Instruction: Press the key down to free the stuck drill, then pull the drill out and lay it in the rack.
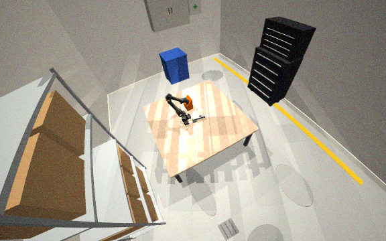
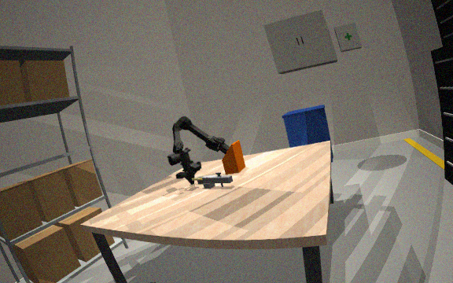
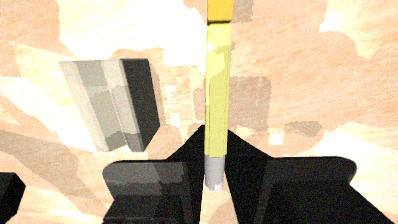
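The grey grooved block lies 6 cm behind my gripper tip and 5 cm to the left of it. Also, from my gripper tip: dark key: 6 cm ahead, 21 cm to the left, 3 cm above; then grey sleeve: 6 cm ahead, 18 cm to the left, 2 cm above; then drill: 1 cm ahead, 4 cm to the left, 3 cm above.
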